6 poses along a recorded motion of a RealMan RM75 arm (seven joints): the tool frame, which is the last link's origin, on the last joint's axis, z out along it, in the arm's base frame.
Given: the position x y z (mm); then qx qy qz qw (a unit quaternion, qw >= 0).
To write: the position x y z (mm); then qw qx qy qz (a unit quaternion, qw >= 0). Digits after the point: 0 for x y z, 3 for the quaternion.
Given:
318 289 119 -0.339 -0.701 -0.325 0.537
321 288 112 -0.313 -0.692 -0.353 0.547
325 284 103 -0.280 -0.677 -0.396 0.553
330 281 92 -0.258 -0.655 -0.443 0.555
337 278 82 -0.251 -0.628 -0.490 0.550
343 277 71 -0.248 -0.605 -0.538 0.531
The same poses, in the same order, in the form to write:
318 289 119 0.537 -0.339 -0.701 -0.325
321 288 112 0.547 -0.313 -0.692 -0.353
325 284 103 0.553 -0.280 -0.677 -0.396
330 281 92 0.555 -0.258 -0.655 -0.443
337 278 82 0.550 -0.251 -0.628 -0.490
343 277 71 0.531 -0.248 -0.605 -0.538

